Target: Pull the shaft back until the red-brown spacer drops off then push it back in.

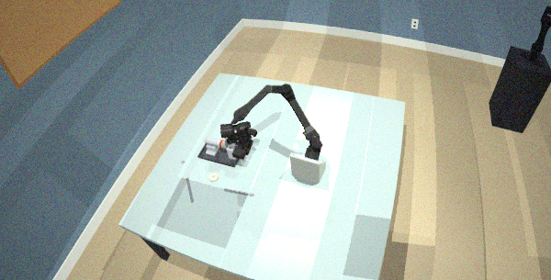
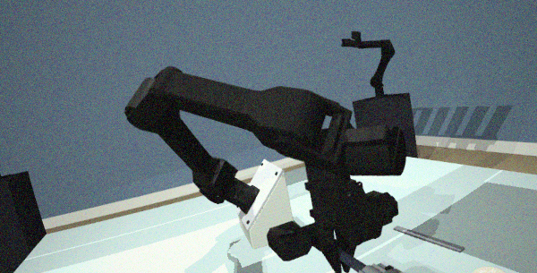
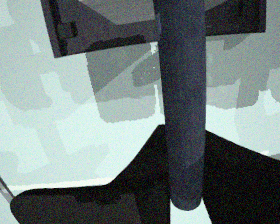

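My gripper tip is now 7 cm short of the shaft and 3 cm below it. Round my gripper tip: fixture: 17 cm ahead, 1 cm to the left; red-brown spacer: 14 cm ahead, 1 cm to the left, 3 cm above; grey washer: 18 cm ahead, 11 cm to the right, 4 cm below.
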